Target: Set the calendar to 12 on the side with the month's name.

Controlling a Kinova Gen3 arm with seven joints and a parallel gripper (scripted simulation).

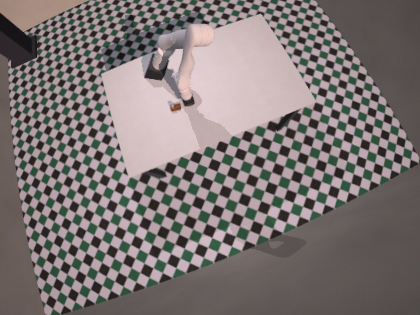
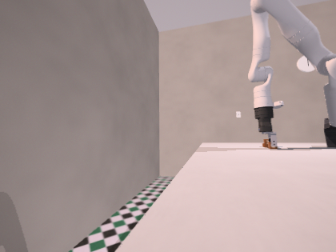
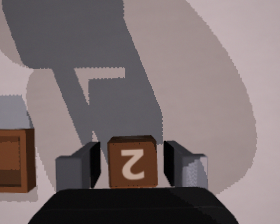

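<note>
Now: the brown cube 10 mm below my hand. Also, from my hand: brown wooden tray (10 mm behind, 110 mm to the right, 20 mm below).
</note>
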